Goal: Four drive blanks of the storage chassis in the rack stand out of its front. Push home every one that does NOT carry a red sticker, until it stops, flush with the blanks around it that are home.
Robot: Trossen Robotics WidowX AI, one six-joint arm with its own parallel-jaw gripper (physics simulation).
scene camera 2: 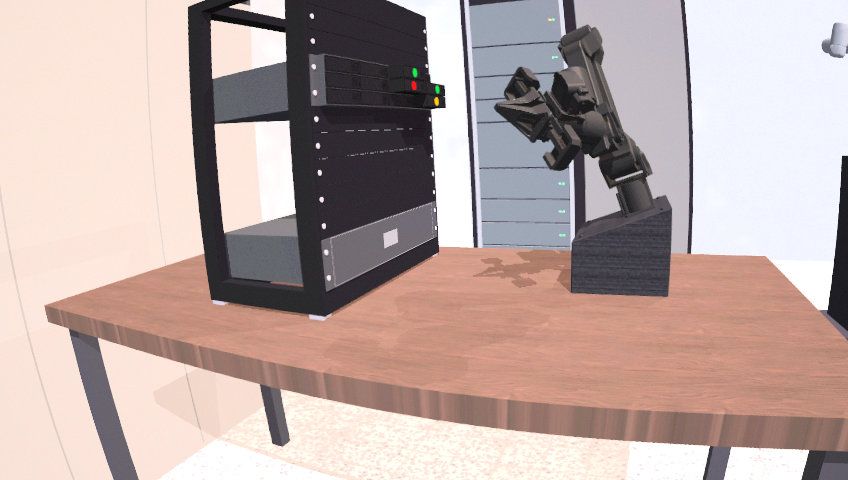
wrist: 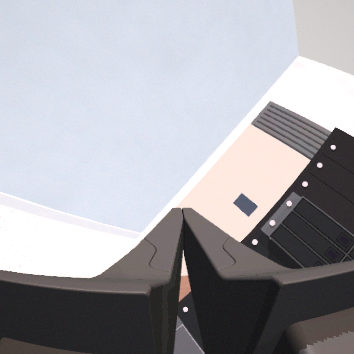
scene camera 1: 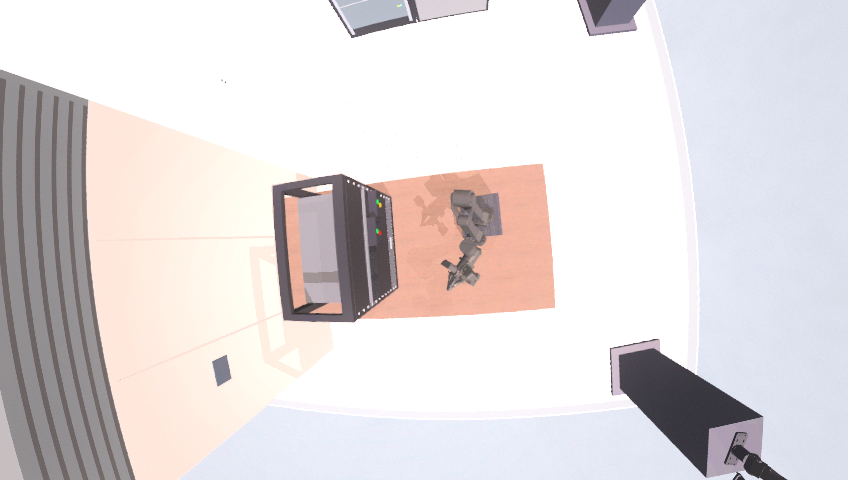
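Pixels of known places: gripper, fingertip midpoint: [scene camera 2: 495, 106] [wrist: 180, 216] [scene camera 1: 447, 290]; arm's base, origin of the base link: [scene camera 2: 640, 210] [scene camera 1: 488, 215].
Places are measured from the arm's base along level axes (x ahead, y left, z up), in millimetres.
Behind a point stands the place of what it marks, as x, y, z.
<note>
The storage chassis [scene camera 2: 320, 80] @[518, 274, 260] [wrist: 280, 220] @[524, 276, 251] sits high in the black rack [scene camera 1: 348, 255] @[508, 76, 451] [scene camera 2: 299, 178] @[553, 301, 100]. Four blanks stand out of its front at the far side. In scene camera 2, one column has a blank with a green sticker [scene camera 2: 414, 72] @[449, 5, 290] above a blank with a red sticker [scene camera 2: 413, 85] @[450, 13, 261]. Farther along, a second green-stickered blank [scene camera 2: 437, 89] @[439, -114, 261] is above a yellow-stickered blank [scene camera 2: 436, 101] @[440, -103, 232]. The other blanks look flush. My gripper [scene camera 1: 448, 289] @[228, 287, 192] [scene camera 2: 496, 107] @[228, 287, 192] [wrist: 180, 216] @[228, 287, 192] is shut and empty, in the air in front of the rack, touching nothing.
The rack stands on a wooden table [scene camera 1: 511, 273] @[-88, 314, -143] [scene camera 2: 476, 344] @[255, 350, -143]. A grey unit [scene camera 2: 363, 252] @[514, 164, -55] with a white label fills the rack's bottom. The arm's dark base block [scene camera 2: 621, 261] @[41, 95, -79] stands on the table, facing the rack. A tall cabinet [scene camera 2: 517, 160] stands behind.
</note>
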